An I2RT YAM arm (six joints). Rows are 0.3 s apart.
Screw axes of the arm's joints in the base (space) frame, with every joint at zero. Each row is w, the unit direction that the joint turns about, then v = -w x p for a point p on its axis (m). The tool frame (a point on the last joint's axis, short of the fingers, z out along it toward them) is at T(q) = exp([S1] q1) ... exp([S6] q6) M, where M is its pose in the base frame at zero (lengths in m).
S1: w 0 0 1 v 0 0 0
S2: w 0 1 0 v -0.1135 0 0.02
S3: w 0 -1 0 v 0.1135 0 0.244
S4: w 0 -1 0 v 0.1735 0 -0.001
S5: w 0 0 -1 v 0 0.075 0
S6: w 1 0 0 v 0 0.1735 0
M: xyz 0.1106 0 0.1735 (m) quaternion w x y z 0.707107 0 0.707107 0
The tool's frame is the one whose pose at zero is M.
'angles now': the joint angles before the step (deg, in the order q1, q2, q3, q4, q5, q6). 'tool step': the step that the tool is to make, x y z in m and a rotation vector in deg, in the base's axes. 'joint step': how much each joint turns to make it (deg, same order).
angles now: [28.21, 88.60, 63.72, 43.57, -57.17, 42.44]
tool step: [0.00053, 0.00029, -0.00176, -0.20, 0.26, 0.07]
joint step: [0.00, 0.15, -0.13, -0.09, -0.09, -0.05]
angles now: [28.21, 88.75, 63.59, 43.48, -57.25, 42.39]
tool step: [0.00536, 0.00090, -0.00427, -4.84, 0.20, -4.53]
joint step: [-0.09, -0.50, 2.08, -12.48, 3.36, -9.00]
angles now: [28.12, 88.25, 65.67, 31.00, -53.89, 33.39]
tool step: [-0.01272, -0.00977, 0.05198, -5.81, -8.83, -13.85]
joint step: [0.52, -5.31, 9.33, -21.08, 13.57, -15.52]
